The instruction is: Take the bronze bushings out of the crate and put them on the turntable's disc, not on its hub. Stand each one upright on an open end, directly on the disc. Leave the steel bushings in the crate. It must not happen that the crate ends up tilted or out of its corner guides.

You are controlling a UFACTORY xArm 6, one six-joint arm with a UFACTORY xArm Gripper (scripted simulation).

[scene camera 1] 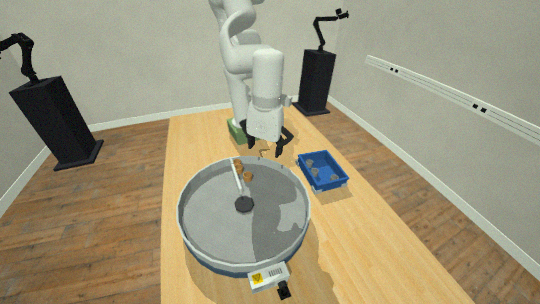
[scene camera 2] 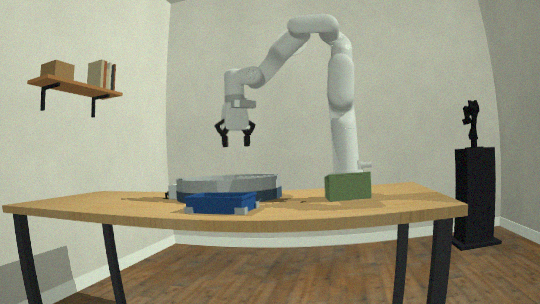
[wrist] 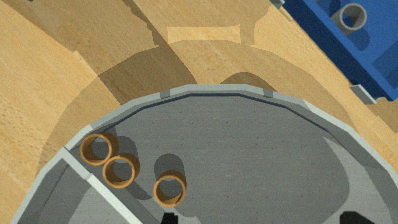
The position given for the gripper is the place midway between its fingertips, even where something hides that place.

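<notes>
The gripper (scene camera 1: 264,150) and (scene camera 2: 236,146) is visible, as is a blue crate (scene camera 2: 208,202) and (scene camera 1: 322,160). Also visible: a bronze bushing (wrist: 111,179), a bronze bushing (wrist: 86,152) and a grey disc (wrist: 235,153).
</notes>
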